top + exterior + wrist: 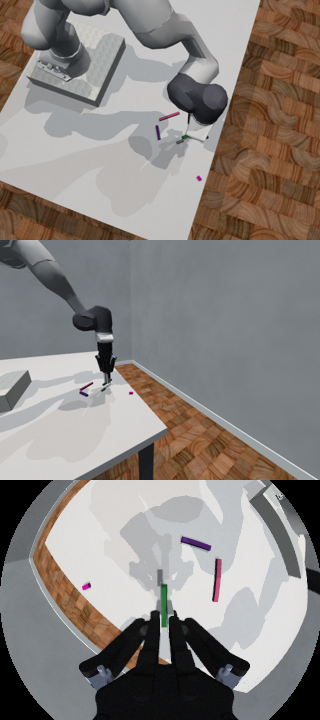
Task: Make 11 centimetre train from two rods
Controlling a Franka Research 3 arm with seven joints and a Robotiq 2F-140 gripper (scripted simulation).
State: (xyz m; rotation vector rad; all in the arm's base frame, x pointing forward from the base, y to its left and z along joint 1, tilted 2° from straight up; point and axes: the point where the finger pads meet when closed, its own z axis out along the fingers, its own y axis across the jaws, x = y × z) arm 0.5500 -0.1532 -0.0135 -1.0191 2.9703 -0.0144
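Now: the grey rod 50 mm below my hand, 40 mm to the right of it and 40 mm behind it. From my hand the other things lie so: green rod (30 mm below); pink rod (110 mm behind, 60 mm to the left, 50 mm below); purple rod (130 mm behind, 50 mm below, 20 mm to the right).
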